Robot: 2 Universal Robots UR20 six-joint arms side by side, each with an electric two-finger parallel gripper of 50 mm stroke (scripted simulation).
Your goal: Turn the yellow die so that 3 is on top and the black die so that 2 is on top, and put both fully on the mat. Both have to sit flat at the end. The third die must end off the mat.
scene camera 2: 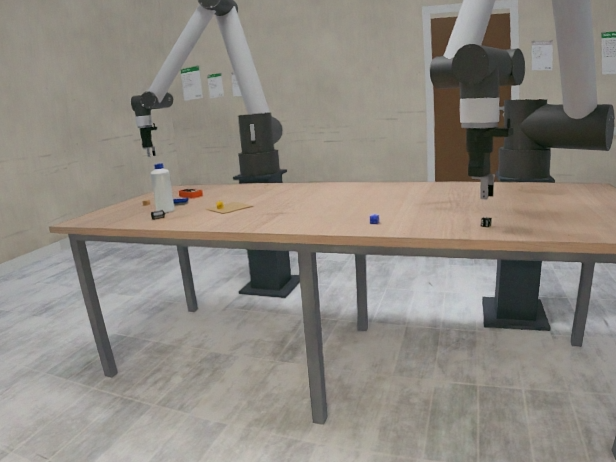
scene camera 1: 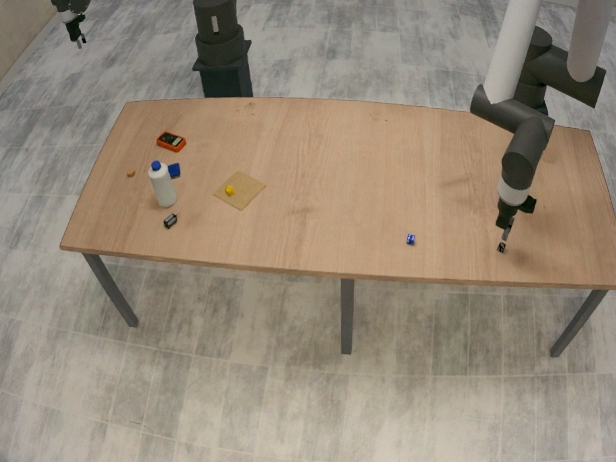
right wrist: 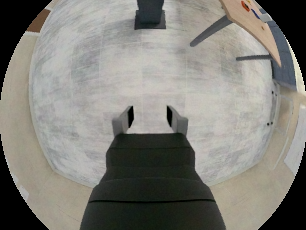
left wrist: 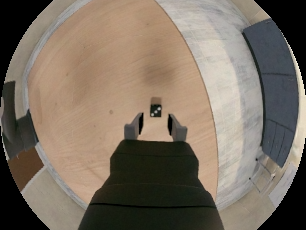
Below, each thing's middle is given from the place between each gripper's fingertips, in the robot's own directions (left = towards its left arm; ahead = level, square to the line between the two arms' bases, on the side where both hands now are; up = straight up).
Labels:
Now: the tan mat (scene camera 1: 246, 188) 8 cm behind my left hand (scene camera 2: 487, 197), 96 cm to the right of it and 10 cm below it. Also, from my left hand: white bottle (scene camera 1: 159, 175) (1 cm ahead, 123 cm to the right, 1 cm below).
I see the white bottle 87 cm ahead of my right hand, 95 cm to the left of it and 7 cm below it. Also, from my right hand: tan mat: 78 cm ahead, 122 cm to the left, 16 cm below.

